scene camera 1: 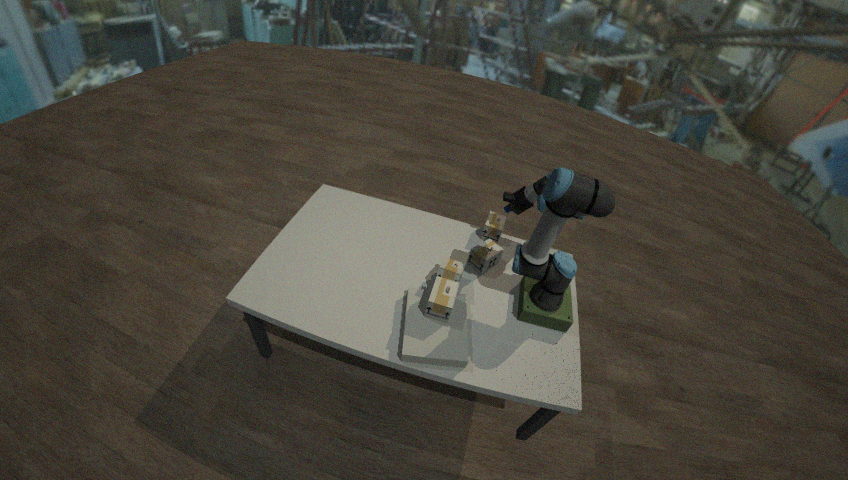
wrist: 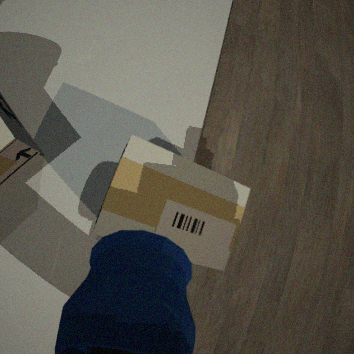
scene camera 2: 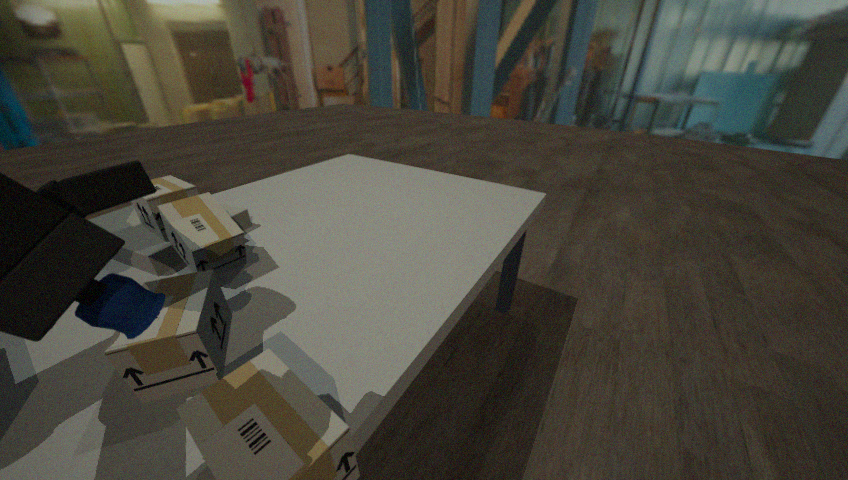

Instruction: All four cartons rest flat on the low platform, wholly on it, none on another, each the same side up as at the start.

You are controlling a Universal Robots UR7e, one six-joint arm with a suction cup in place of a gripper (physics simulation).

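Seen in the pictures: end effector, tool point: (scene camera 1: 506,209) (wrist: 139,271) (scene camera 2: 145,314); arm's base, origin of the base link: (scene camera 1: 545,298).
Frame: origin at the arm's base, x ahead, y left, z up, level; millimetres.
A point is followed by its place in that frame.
My suction cup (scene camera 1: 508,209) (scene camera 2: 119,305) (wrist: 130,281) hangs free above the table's far edge, holding nothing. Below it a carton (scene camera 1: 494,225) {x 291, y -373, z 25 mm} (scene camera 2: 265,427) {x 285, y -432, z 25 mm} (wrist: 175,200) {x 292, y -412, z 25 mm} with brown tape and a barcode label lies flat on the table top, close to the edge. A second carton (scene camera 1: 485,255) {x 306, y -132, z 23 mm} (scene camera 2: 173,340) {x 281, y -247, z 18 mm} with arrow marks sits just beside it; its corner shows in the wrist view (wrist: 14,158) {x 286, y -250, z -14 mm}. Two more cartons (scene camera 1: 452,270) {x 429, y 65, z 65 mm} (scene camera 1: 441,295) {x 440, y 216, z 73 mm} (scene camera 2: 200,230) {x 418, y -14, z 34 mm} lie further along, one partly hidden (scene camera 2: 161,188) {x 430, y 168, z 74 mm}. The low grey platform (scene camera 1: 433,349) {x 408, y 393, z -23 mm} lies near the table's front edge; the largest carton sits at its far end.
The white table (scene camera 1: 343,262) {x 897, y 81, z -71 mm} (scene camera 2: 379,238) {x 721, y -179, z -71 mm} (wrist: 140,53) {x 487, y -330, z -71 mm} stands on a wooden floor (scene camera 1: 146,179). The arm's green base (scene camera 1: 545,310) {x 1, y 76, z 6 mm} is at the table's right side. The arm's dark links (scene camera 2: 45,262) {x 235, y -395, z 211 mm} fill the left of scene camera 2.
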